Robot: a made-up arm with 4 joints.
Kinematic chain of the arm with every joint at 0, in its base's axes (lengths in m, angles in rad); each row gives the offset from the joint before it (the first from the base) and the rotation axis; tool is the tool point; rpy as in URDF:
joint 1: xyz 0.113 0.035 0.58 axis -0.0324 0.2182 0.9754
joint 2: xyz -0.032 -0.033 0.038 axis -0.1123 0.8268 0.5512
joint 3: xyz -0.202 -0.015 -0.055 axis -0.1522 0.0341 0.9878
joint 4: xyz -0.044 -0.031 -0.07 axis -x
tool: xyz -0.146 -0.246 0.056 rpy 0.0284 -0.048 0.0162
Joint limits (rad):
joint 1: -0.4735..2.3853
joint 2: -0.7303..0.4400
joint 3: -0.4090..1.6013
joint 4: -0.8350..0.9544
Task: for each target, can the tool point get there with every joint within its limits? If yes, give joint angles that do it. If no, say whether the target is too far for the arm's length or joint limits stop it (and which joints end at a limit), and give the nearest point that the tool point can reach.
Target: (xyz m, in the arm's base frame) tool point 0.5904 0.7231 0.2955
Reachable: no: too far | nearest point 0.4520 0.2502 0.4690 | short by 0.522 m
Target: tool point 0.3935 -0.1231 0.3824
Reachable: yes | joints 1.4484 -0.4893 1.1687 -0.6712
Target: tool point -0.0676 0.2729 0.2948
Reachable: no: joint limits stop it (at a limit: joint 1, joint 2, joint 3) | nearest point -0.2563 0.2395 0.3105 | short by 0.192 m
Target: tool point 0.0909 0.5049 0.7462
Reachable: no: joint limits stop it (at a limit: joint 1, joint 2, joint 3) | nearest point 0.2343 0.2451 0.6487 | short by 0.312 m
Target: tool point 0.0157 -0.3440 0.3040
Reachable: yes | joints 0.5197 -0.5832 0.5165 -0.6709
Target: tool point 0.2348 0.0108 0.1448
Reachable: no: joint limits stop it (at a limit: joint 1, joint 2, joint 4) | nearest point 0.3853 0.0081 0.2269 | short by 0.171 m
